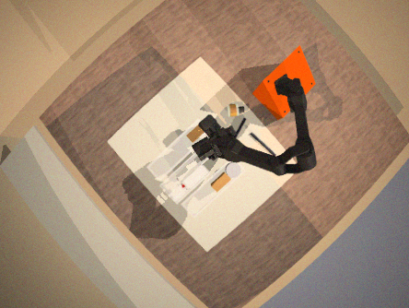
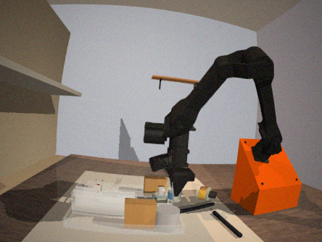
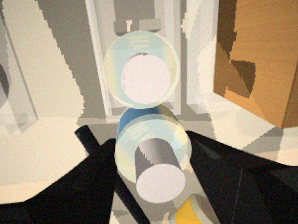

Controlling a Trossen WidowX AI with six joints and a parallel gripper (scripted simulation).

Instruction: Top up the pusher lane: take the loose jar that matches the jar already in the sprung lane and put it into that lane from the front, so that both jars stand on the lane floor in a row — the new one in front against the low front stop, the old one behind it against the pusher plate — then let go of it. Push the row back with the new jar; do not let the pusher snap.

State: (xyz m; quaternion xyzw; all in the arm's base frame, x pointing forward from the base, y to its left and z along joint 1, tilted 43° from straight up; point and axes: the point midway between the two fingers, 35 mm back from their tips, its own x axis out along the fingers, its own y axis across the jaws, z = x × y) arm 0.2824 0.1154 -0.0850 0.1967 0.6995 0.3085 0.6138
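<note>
My gripper tip is now 13 cm to the right of the grey cylinder, 3 cm short of it and 2 cm above it. The rest, counted from my gripper tip: white sprung lane 18 cm ahead, 5 cm to the left, 3 cm below.
</note>
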